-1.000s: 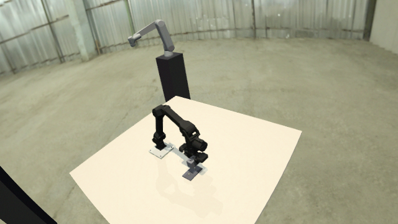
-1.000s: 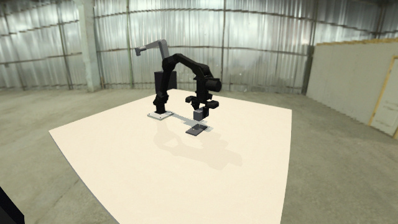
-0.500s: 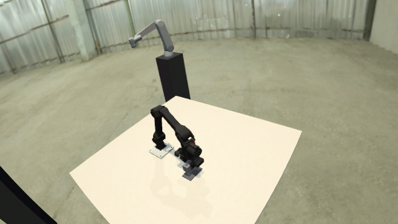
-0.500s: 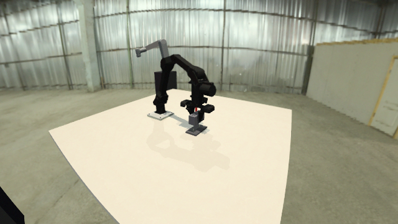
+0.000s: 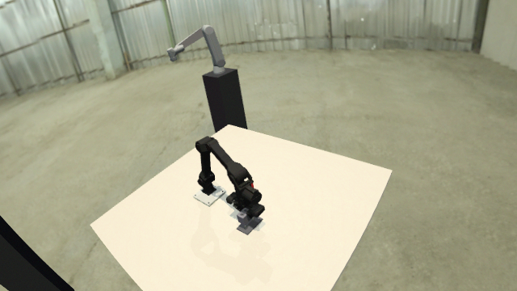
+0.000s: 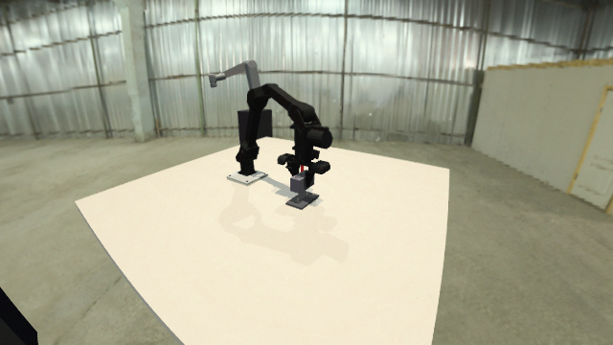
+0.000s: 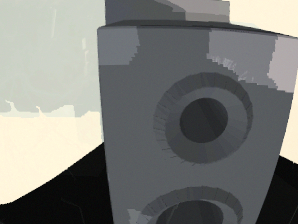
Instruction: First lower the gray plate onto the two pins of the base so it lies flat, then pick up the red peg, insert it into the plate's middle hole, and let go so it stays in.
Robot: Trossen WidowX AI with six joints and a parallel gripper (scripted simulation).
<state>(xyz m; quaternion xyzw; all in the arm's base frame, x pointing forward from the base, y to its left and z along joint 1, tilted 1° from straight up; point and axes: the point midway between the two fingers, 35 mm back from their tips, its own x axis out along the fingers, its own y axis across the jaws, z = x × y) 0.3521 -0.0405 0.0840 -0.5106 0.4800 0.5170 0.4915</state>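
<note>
Now: the base 5 cm below my gripper tip. The rest, counted from my gripper tip: gray plate: 3 cm above; then red peg: 14 cm behind, 18 cm to the left, 2 cm below.
</note>
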